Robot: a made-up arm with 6 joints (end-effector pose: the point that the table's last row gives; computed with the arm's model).
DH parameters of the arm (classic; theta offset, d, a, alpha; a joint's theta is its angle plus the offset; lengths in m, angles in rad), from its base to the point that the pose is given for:
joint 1: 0 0.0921 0 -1.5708
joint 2: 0.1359 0 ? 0
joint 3: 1.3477 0 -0.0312 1.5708
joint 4: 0 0.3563 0 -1.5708
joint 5: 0 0 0.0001 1.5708
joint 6: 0 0.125 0 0
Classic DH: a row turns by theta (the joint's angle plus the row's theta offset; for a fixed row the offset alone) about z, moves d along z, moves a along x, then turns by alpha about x.
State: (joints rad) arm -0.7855 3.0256 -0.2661 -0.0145 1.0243 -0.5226
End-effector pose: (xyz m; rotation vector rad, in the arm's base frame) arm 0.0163 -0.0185 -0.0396 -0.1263 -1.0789 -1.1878
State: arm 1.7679 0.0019 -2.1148 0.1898 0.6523 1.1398
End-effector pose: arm 0.1159 -0.6535 0.5456 -0.1758 -0.0202 3.0550
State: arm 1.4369 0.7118 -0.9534 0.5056 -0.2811 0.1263
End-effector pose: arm 0.0358 0.1400 0.6299 -0.3312 1.1213 1.7875
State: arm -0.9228 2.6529 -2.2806 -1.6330 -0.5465 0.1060
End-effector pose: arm 0.5707 -0.6465 0.1381 -0.9804 1.7691 -1.1602
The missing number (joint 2, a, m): -0.4346
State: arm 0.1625 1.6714 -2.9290 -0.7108 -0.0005 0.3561
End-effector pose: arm 0.1769 0.0290 0.9906 -0.0581 0.2184 -0.1913
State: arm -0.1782 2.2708 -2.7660 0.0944 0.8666 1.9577
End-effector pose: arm 0.7127 -0.1192 0.5707 1.8258 0.9957 1.2884
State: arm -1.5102 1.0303 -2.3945 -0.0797 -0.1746 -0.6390
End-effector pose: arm -0.0084 0.1661 0.9739 -0.0420 -0.0560 -2.2274
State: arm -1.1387 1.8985 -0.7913 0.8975 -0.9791 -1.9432
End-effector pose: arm 0.1354 -0.4871 0.1679 -0.4072 -2.2941 1.8808
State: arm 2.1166 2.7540 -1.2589 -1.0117 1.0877 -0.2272
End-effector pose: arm -0.1590 0.4427 -0.2129 -2.7438 -0.1819 -1.5144
